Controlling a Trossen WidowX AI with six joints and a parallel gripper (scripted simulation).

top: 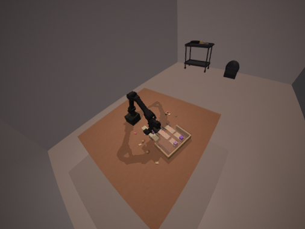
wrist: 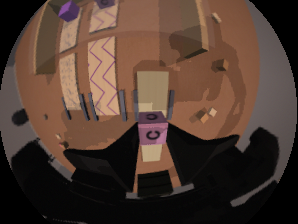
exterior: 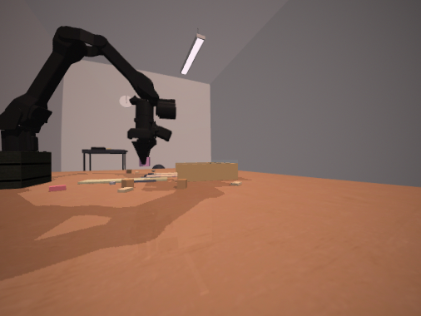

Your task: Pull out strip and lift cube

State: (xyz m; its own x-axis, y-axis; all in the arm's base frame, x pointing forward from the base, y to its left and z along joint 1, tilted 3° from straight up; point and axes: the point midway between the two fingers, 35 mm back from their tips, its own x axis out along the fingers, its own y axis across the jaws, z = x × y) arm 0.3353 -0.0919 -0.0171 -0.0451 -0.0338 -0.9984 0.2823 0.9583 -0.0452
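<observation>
Right now the one-piece strip is 50 mm below my gripper tip, 50 mm behind it and 10 mm to the left of it.
</observation>
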